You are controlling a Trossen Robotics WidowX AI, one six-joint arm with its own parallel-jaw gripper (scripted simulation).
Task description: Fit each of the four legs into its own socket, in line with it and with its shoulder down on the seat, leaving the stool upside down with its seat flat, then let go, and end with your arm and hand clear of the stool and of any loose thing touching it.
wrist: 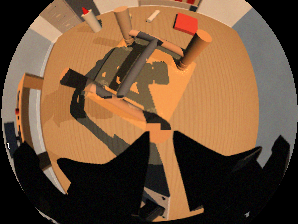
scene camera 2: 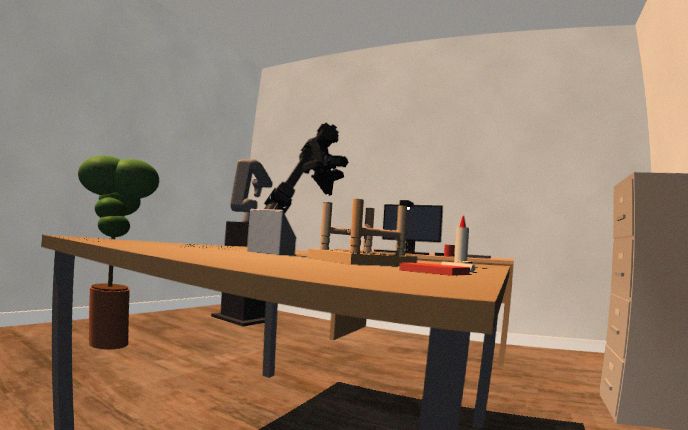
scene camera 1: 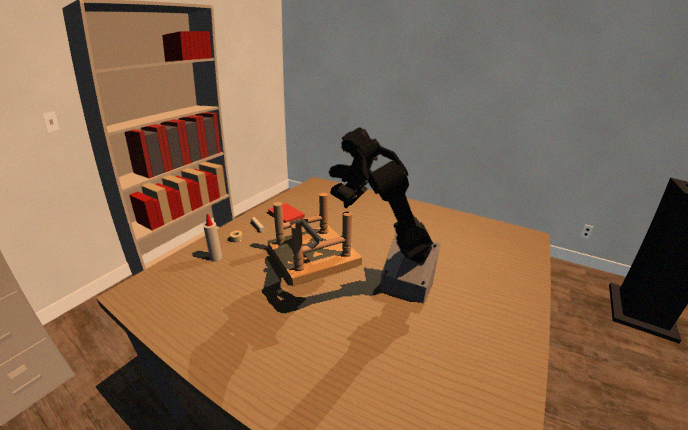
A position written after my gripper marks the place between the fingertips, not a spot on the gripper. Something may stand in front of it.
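Note:
I can see my gripper (scene camera 2: 328, 194), and I find the gripper (scene camera 1: 347, 206) and the gripper (wrist: 161, 135) in my other views of it. There is also a leg (scene camera 1: 296, 226). Scene camera 2 gives me that same leg (scene camera 2: 356, 231), and in the wrist view I see the leg (wrist: 160, 130) too.

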